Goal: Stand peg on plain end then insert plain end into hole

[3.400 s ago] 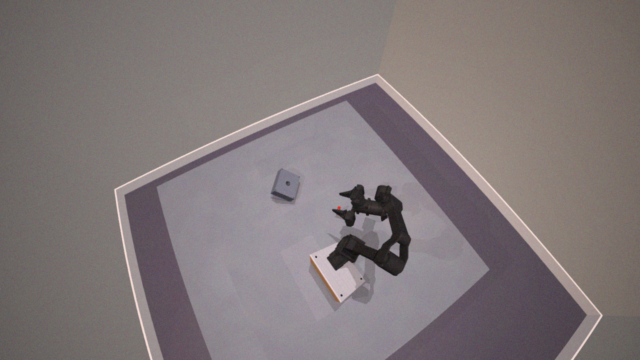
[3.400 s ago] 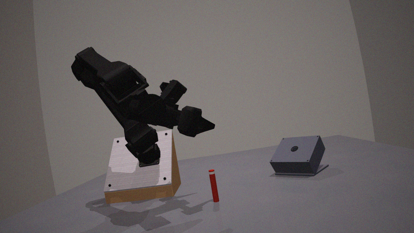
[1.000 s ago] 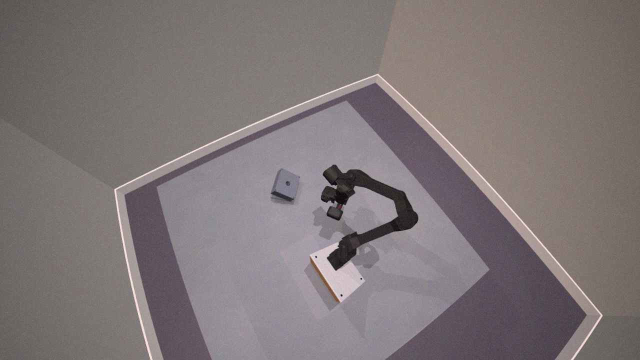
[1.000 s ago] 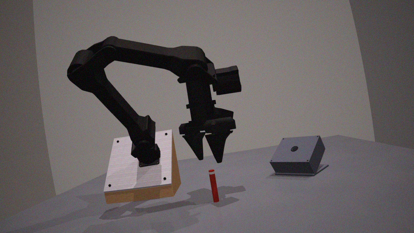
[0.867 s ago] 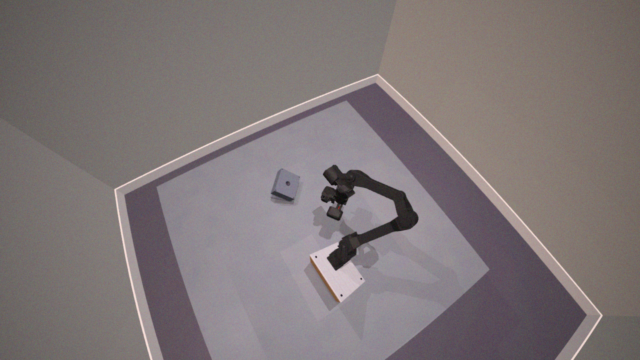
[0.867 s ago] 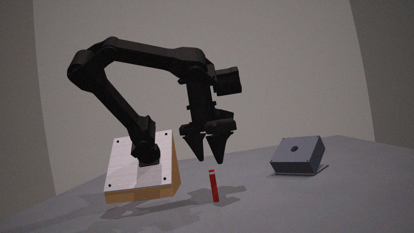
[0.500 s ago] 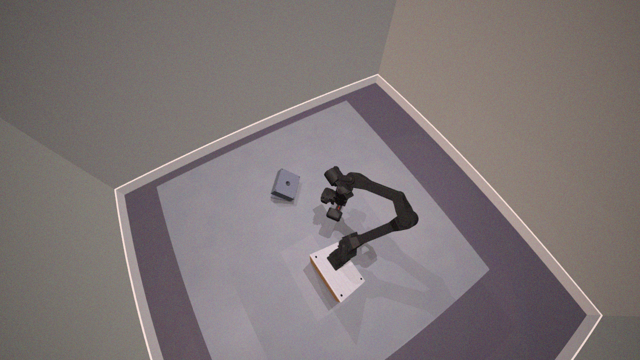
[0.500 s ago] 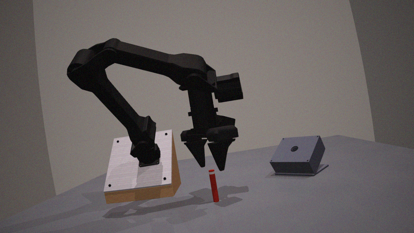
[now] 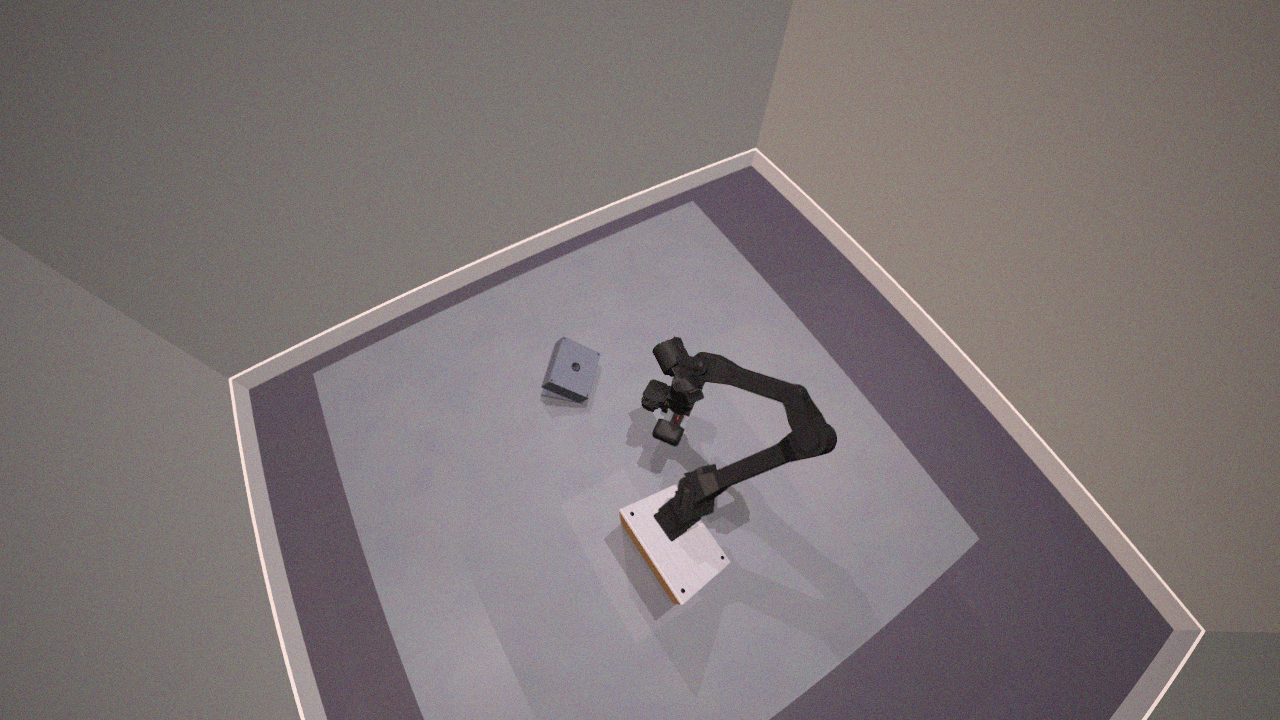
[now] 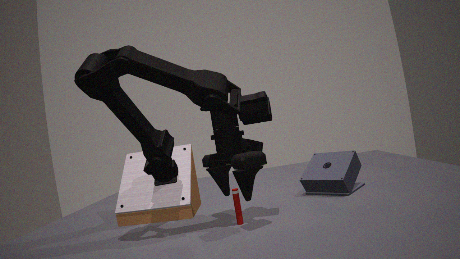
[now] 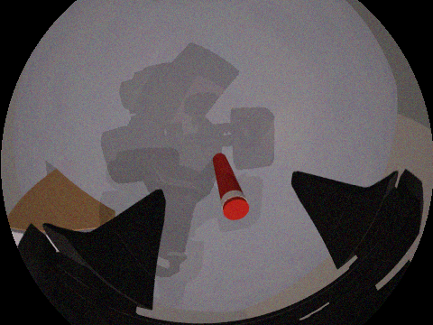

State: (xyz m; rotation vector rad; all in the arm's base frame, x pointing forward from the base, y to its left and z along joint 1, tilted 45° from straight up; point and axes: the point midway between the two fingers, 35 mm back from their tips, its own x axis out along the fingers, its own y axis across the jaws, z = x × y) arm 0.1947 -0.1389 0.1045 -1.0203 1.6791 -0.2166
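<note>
Now: gripper tip right at the red peg. From my gripper tip the other things lie so: grey sloped panel 260 mm ahead, 140 mm to the left, 10 mm below.
</note>
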